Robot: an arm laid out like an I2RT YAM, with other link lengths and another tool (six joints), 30 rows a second.
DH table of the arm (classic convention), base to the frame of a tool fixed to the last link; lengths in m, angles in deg. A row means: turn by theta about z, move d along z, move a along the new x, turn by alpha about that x. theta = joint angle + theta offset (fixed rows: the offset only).
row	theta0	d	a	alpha
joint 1	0	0.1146	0.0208	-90
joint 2	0	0	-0.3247	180
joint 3	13.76	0	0.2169	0
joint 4	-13.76	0.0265	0.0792	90
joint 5	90	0.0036	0	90
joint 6	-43.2	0.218	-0.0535	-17.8
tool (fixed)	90	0.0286	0	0
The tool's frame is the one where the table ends.
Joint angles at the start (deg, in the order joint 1, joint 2, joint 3, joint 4, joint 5, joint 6): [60.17 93.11 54.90 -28.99 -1.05 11.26]
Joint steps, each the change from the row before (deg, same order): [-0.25 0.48 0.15 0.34 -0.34 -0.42]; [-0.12 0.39 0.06 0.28 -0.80 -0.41]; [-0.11 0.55 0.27 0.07 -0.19 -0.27]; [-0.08 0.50 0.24 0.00 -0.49 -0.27]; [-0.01 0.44 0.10 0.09 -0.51 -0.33]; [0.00 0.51 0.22 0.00 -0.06 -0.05]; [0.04 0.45 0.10 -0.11 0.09 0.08]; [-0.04 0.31 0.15 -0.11 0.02 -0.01]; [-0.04 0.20 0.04 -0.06 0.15 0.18]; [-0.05 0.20 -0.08 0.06 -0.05 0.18]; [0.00 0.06 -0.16 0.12 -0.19 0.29]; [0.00 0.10 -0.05 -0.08 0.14 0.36]
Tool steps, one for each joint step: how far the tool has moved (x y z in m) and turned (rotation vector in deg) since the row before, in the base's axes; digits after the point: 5 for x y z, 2 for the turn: [0.00118 0.00158 -0.00115 0.09 0.12 0.27]; [-0.00166 0.00204 -0.00086 0.26 0.52 0.57]; [0.00066 0.00114 -0.00144 -0.14 0.16 0.21]; [-0.00091 0.00131 -0.00119 -0.04 0.43 0.36]; [-0.00154 0.00111 -0.00141 -0.02 0.42 0.49]; [0.00019 0.00076 -0.00165 -0.23 0.18 0.07]; [-0.00017 -0.00049 -0.00216 -0.43 0.19 -0.07]; [0.00028 -0.00015 -0.00113 -0.24 0.12 -0.04]; [0.00056 -0.00053 -0.00105 -0.24 0.05 -0.26]; [-0.00026 -0.00036 -0.00128 -0.14 0.21 -0.20]; [-0.00109 0.00009 -0.00066 0.04 0.30 -0.20]; [-0.00003 -0.00078 -0.00090 -0.22 0.12 -0.39]
